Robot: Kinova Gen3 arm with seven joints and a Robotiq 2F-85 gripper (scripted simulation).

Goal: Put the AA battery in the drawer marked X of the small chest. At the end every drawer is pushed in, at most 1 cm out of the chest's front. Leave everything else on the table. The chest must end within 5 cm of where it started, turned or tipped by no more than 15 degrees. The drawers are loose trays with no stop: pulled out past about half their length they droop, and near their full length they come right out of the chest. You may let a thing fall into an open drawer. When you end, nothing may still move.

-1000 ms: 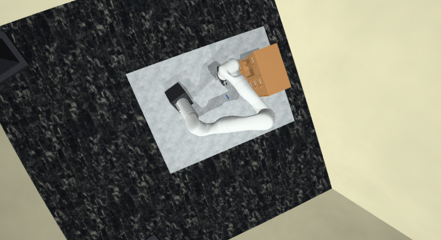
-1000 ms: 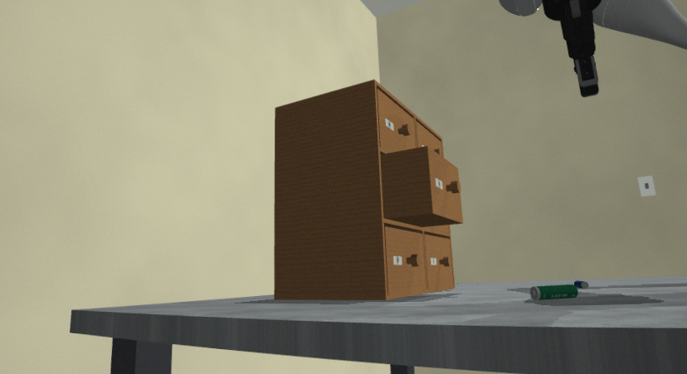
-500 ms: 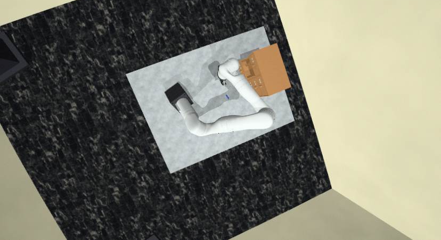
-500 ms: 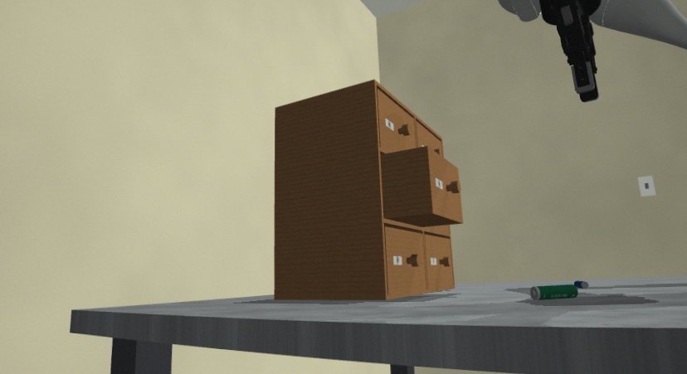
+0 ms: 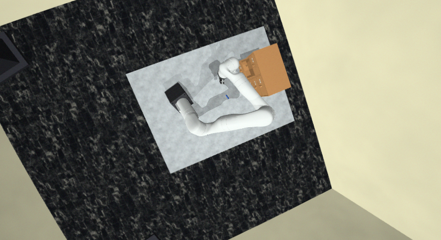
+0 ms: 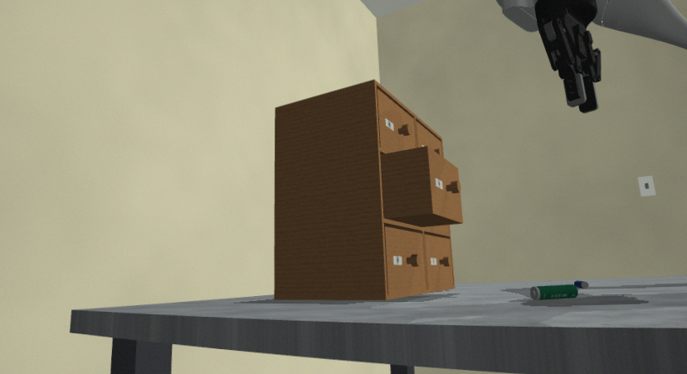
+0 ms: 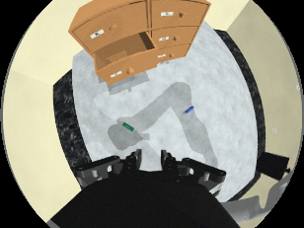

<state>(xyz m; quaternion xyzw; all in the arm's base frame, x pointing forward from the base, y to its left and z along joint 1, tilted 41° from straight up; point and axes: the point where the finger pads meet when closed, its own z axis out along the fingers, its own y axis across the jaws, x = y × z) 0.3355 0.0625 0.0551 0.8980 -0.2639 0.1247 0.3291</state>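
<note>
The green AA battery is 7 cm ahead of my hand, 6 cm to the left of it and 24 cm below it. From my hand the other things lie so: blue AA battery (17 cm to the right, 24 cm below).
</note>
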